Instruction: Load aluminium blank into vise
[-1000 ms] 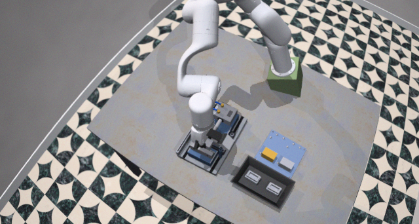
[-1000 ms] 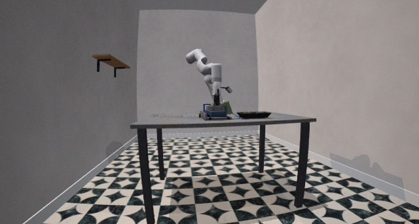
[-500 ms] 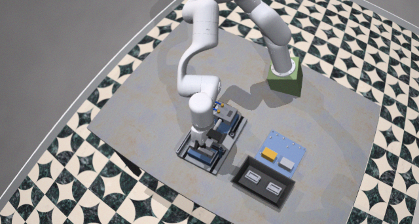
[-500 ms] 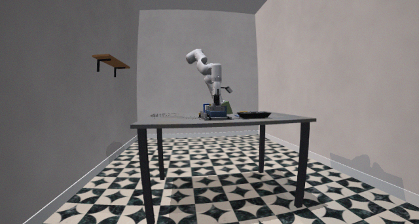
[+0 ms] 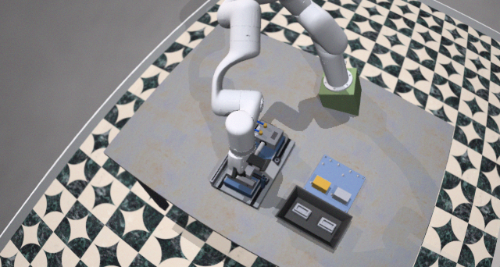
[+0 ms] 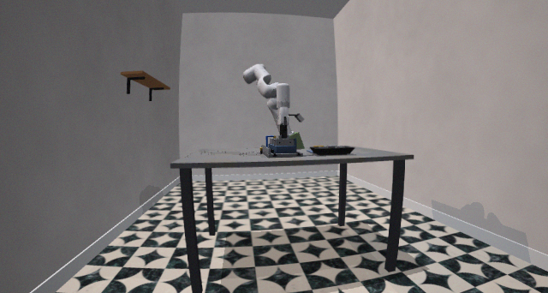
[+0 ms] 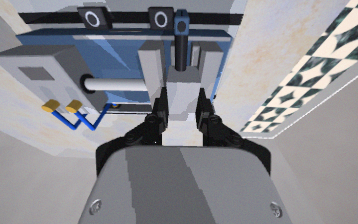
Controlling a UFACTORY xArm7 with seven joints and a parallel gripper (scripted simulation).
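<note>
Now: hand 2 cm above the aluminium blank. From my hand the other things lie so: fixed jaw: 4 cm below, 3 cm ahead; moving jaw: 4 cm below, 3 cm behind; dark work stop rod: 5 cm to the left, 3 cm below.
</note>
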